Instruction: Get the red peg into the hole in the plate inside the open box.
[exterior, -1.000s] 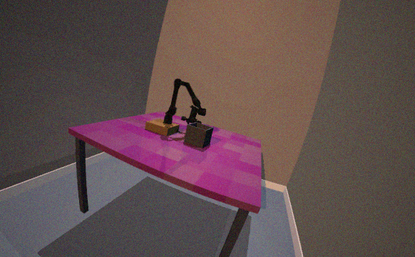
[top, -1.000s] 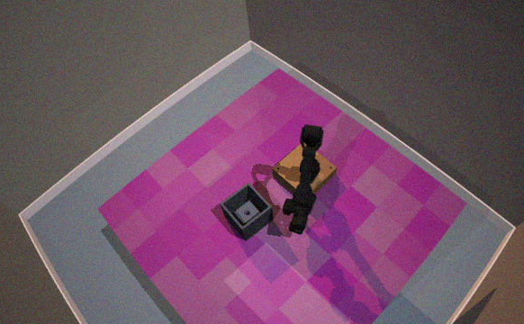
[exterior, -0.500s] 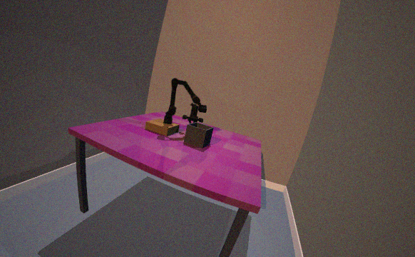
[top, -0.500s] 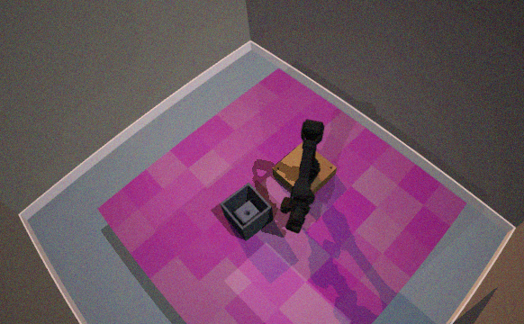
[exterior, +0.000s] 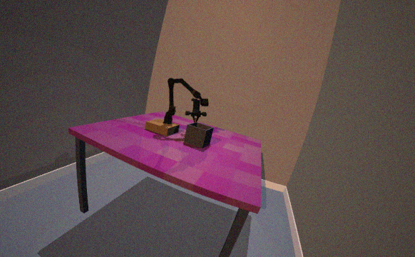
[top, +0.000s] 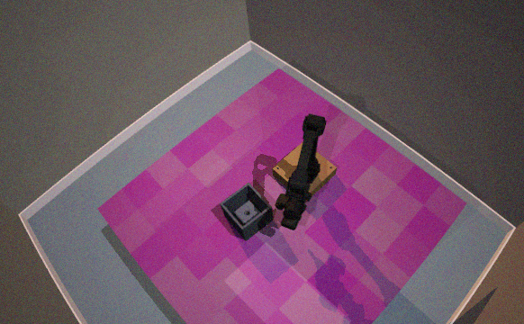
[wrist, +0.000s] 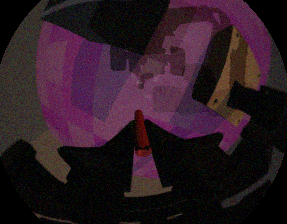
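Right now the light plate is 21 cm to the right of my gripper tip, 7 cm ahead of it and 6 cm below it. From my gripper tip the other things lie so: red peg 1 cm above.
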